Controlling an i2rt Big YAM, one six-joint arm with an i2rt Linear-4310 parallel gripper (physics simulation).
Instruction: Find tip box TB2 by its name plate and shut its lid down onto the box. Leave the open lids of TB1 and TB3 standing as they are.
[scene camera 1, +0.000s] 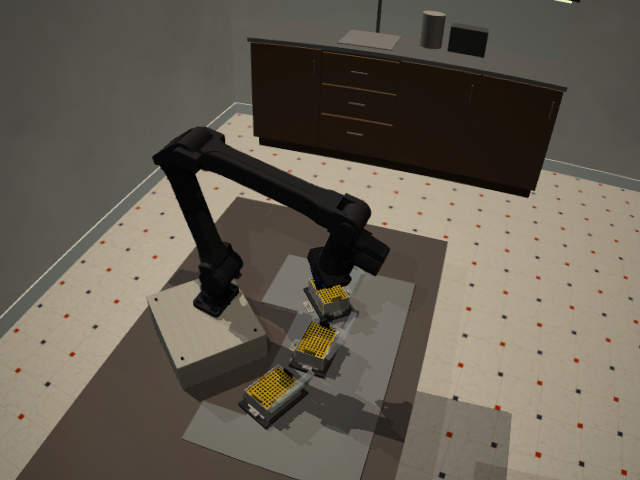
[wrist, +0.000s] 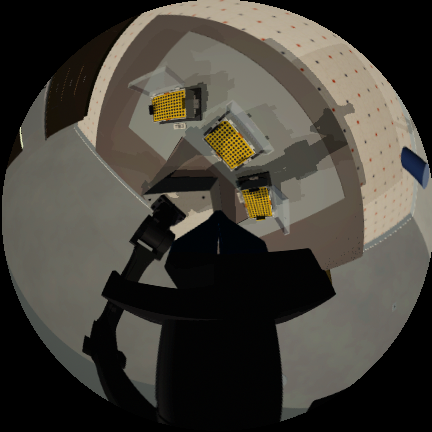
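Pixels of known places: gripper, fingertip midpoint: (scene camera 1: 318, 288) (wrist: 217, 215); arm's base, origin of the base link: (scene camera 1: 216, 297) (wrist: 168, 209).
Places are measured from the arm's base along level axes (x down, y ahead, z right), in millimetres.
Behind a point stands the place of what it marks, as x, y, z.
Observation:
TB2, the middle box with a yellow tip rack (scene camera 1: 316, 339) @[60, 300, -42] (wrist: 229, 144) @[60, 304, -39], has its clear lid (wrist: 248, 128) @[-29, 377, -46] standing open. TB1 (scene camera 1: 271, 387) @[60, 269, 159] (wrist: 257, 202) @[60, 273, 155] is the box nearest the front of the scene view; its clear lid (wrist: 283, 215) @[-29, 347, 165] stands open. TB3 (scene camera 1: 331, 295) @[60, 263, -221] (wrist: 169, 106) @[62, 246, -238] is at the back; its clear lid (wrist: 157, 81) @[20, 292, -297] stands open. The name plates are too small to read. My gripper (scene camera 1: 318, 283) @[-184, 321, 4] (wrist: 217, 215) @[-184, 321, 4] is shut and empty, held above the boxes; in the scene view it overlaps TB3's back edge.
The boxes stand on a grey mat (scene camera 1: 258, 444) @[117, 305, 293] (wrist: 175, 55) @[117, 365, -397]. The arm's pale base block (scene camera 1: 206, 335) @[16, 47, 121] (wrist: 190, 200) @[15, 106, 23] is beside them. A dark cabinet (scene camera 1: 356, 113) with a canister (scene camera 1: 432, 29) and a black box (scene camera 1: 467, 40) stands at the back.

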